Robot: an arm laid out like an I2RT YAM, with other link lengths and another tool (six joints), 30 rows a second.
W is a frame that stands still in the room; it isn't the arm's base.
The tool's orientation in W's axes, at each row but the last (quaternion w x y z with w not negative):
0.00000 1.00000 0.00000 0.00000
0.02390 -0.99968 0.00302 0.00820
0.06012 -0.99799 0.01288 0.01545
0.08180 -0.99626 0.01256 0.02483
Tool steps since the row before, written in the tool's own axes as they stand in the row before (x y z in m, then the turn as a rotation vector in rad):
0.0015 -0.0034 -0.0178 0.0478 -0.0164 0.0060
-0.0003 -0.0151 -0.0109 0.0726 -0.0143 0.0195
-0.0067 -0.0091 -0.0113 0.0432 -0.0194 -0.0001
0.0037 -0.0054 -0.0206 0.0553 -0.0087 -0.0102
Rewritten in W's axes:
0.0015 0.0034 0.0178 0.0478 0.0164 -0.0060
0.0000 0.0146 0.0116 0.0724 0.0148 -0.0200
-0.0061 0.0078 0.0125 0.0437 0.0182 0.0010
0.0048 0.0019 0.0210 0.0560 0.0058 0.0086

